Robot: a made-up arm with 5 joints.
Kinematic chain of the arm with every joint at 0, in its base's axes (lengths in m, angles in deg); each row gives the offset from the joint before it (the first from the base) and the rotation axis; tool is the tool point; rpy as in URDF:
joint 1: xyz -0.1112 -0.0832 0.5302 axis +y
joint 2: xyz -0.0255 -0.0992 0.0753 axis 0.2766 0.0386 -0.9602
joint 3: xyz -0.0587 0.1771 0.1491 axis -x
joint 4: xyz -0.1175 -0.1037 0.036 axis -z
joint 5: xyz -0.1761 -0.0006 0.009 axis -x
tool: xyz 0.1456 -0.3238 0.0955 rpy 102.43 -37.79 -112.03
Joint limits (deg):
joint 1: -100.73..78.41
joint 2: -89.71..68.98
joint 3: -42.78..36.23
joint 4: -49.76..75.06
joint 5: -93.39..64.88
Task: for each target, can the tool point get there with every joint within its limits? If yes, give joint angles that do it. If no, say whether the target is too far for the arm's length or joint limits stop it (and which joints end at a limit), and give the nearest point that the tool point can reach.
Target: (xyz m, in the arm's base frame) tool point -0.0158 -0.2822 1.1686
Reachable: yes | joints 24.91 -76.73 11.65 7.18 39.47
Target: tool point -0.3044 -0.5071 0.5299
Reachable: yes | joints -85.52 -73.81 23.55 37.20 -71.86
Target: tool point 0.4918 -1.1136 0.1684
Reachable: no: too far | nearest point 0.2086 -0.5778 0.5366 | short by 0.709 m
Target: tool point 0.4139 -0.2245 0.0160
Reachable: no: joint limits stop it (at a limit: joint 1, joint 3) | nearest point 0.0688 -0.2120 0.1548 | short by 0.372 m
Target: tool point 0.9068 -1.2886 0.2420
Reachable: no: too far | nearest point 0.3082 -0.5559 0.6117 | short by 1.016 m
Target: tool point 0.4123 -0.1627 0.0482
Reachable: no: joint limits stop it (at a limit: joint 1, joint 3) | nearest point 0.0737 -0.1750 0.1678 | short by 0.359 m
